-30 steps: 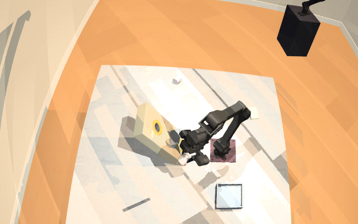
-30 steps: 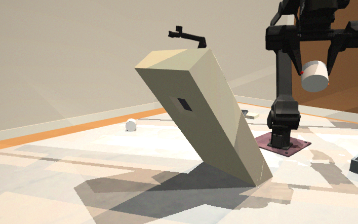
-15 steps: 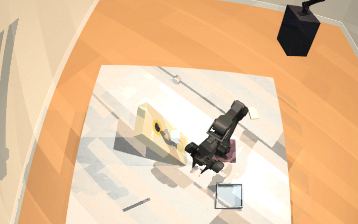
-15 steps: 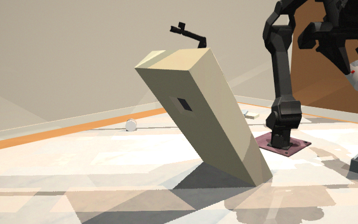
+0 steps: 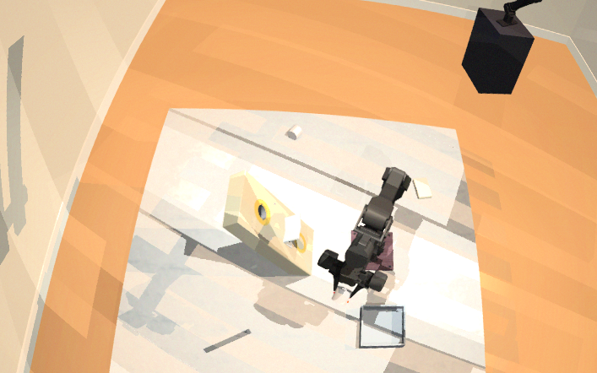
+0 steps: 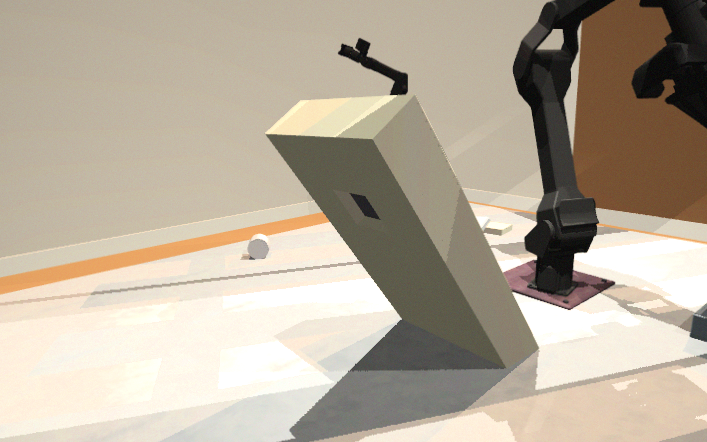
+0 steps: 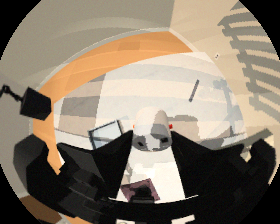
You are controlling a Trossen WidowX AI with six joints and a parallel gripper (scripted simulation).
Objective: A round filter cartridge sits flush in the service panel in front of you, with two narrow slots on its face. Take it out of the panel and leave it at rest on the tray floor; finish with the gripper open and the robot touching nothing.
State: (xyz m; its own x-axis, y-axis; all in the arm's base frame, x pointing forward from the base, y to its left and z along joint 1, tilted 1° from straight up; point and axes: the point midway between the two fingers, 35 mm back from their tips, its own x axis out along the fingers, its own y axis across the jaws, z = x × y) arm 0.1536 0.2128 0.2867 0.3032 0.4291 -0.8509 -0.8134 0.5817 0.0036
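My gripper tip is now 160 mm past the grey tray, 50 mm to the right of it and 250 mm above it. From my gripper tip the other things lie so: round filter cartridge right at my gripper tip; then cream block 450 mm behind, 470 mm to the right, 250 mm below; then service panel 150 mm ahead, 300 mm to the right, 110 mm below.
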